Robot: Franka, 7 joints.
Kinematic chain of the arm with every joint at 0, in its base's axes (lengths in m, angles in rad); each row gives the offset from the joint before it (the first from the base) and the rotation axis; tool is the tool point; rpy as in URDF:
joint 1: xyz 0 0 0.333 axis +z
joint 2: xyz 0 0 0 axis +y
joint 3: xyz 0 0 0.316 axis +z
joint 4: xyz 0.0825 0 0 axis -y
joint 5: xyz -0.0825 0 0.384 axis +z
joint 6: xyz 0 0 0 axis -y
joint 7: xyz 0.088 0 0 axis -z
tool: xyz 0 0 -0.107 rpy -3.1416 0 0
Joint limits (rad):
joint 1: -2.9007..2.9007
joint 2: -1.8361..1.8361
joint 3: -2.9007..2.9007
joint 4: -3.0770..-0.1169
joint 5: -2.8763..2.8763
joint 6: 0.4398..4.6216
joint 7: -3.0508..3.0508
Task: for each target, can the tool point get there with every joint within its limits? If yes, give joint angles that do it. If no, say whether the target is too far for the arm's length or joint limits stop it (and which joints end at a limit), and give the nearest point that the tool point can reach.
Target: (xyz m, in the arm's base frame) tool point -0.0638 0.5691 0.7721
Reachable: yes | joints -2.0478 -1.5131 -0.8620 -1.2449 1.1751 1.4899 0.5844
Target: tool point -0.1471 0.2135 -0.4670
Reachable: no: joint limits stop it (at a limit: joint 2) | nearest point -0.1494 0.2168 -0.3604 | short by 0.107 m
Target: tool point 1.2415 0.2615 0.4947
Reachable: no: too far | nearest point 0.8327 0.1754 0.4415 | short by 0.421 m
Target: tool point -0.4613 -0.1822 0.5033
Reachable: yes | joints -1.1517 -1.4193 -1.1135 -2.3587 -2.0421 1.8449 2.5085
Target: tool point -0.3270 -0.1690 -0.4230
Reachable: no: joint limits stop it (at a limit: joint 2) | nearest point -0.3184 -0.1646 -0.3554 | short by 0.068 m
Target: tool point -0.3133 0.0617 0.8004
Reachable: yes | joints -1.8070 -1.0325 -0.4501 -1.8059 2.1335 3.6659 -2.0946
